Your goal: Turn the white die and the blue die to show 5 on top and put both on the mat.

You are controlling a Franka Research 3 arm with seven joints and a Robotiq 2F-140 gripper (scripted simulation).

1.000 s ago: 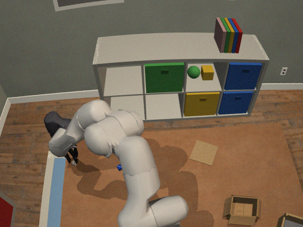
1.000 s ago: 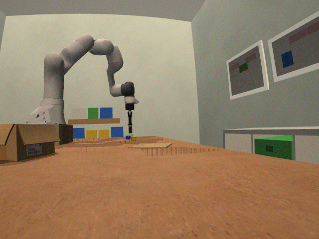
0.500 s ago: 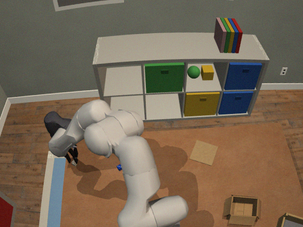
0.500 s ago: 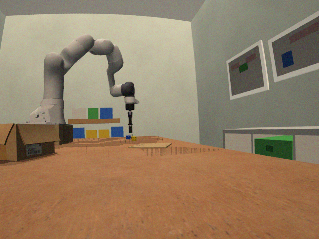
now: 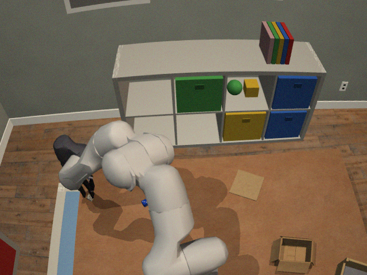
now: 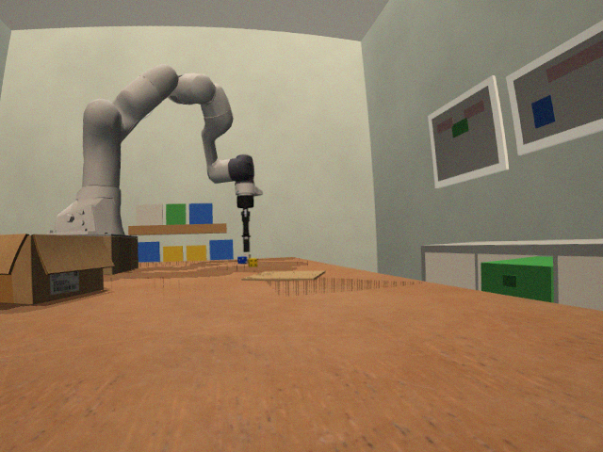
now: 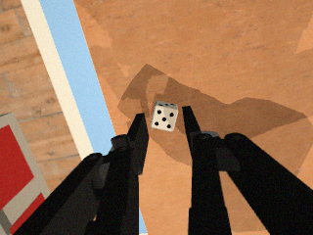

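My gripper is now 5 cm above the white die. From my hand the other things lie so: tan mat: 76 cm to the right, 7 cm ahead, 6 cm below; yellow die: 44 cm to the right, 5 cm below, 1 cm ahead; blue die: 28 cm to the right, 5 cm below, 2 cm behind.
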